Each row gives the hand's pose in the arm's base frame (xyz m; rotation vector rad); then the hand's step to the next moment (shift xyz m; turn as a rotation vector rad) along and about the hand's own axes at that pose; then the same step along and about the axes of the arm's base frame.
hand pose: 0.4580 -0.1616 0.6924 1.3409 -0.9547 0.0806
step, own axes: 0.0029 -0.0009 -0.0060 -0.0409 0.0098 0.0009
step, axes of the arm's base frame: 0.0056 0.0035 0.0015 -0.0319 0.0208 -0.0178
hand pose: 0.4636 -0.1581 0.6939 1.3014 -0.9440 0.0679
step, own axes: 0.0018 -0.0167 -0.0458 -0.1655 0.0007 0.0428
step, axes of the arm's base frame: 0.0353 0.0321 -0.0103 -0.1300 0.0391 -0.1039
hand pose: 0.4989 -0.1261 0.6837 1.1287 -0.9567 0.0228
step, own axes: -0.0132 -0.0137 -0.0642 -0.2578 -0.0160 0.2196
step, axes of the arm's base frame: 0.0388 0.0486 -0.0248 -0.2914 -0.0647 -0.1607
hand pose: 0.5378 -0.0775 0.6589 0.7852 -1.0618 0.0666
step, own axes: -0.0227 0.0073 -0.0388 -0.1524 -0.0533 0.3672
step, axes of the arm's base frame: 0.0147 0.0359 -0.0238 -0.3338 -0.2142 -0.0601
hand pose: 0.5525 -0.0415 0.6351 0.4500 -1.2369 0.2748
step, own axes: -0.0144 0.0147 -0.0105 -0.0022 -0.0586 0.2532
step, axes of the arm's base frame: -0.0021 0.0185 -0.0137 -0.1886 -0.1710 0.0523
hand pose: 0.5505 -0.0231 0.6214 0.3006 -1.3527 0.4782
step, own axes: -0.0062 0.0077 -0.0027 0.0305 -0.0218 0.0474
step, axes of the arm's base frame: -0.0024 0.0070 -0.0071 -0.0256 -0.0366 0.0407
